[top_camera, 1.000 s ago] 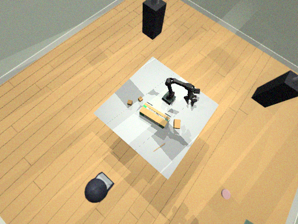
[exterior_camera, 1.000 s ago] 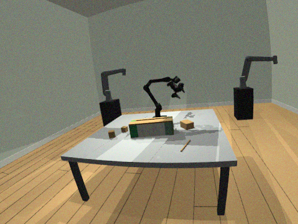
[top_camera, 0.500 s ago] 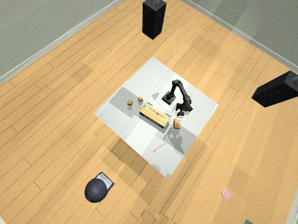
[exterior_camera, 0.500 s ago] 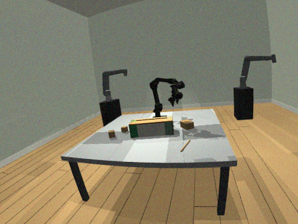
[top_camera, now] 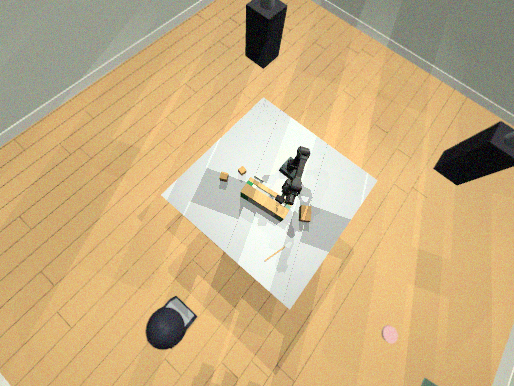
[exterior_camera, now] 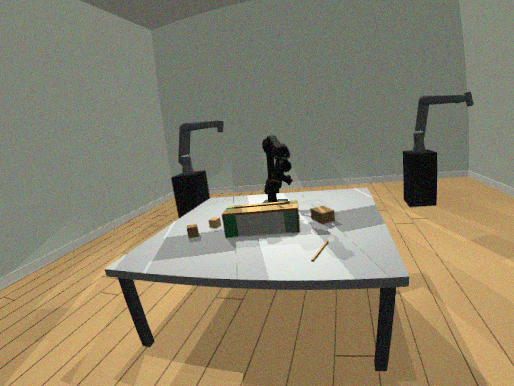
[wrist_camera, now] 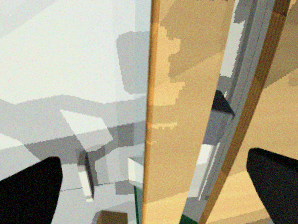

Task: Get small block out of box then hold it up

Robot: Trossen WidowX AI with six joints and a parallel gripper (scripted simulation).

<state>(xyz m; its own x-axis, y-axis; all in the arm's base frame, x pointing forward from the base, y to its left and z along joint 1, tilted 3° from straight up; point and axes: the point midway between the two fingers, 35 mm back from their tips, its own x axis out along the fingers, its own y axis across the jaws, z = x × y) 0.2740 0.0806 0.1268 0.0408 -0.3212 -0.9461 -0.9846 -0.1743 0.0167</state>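
My gripper tip is now 8 cm above the grey t-shaped piece, 5 cm short of it and 3 cm to the left of it. Round my gripper tip: small box (36 cm to the right, 14 cm below, 1 cm ahead); tan block (26 cm to the left, 13 cm below, 5 cm behind); clear-fronted box (10 cm below, 5 cm to the right, 4 cm ahead).
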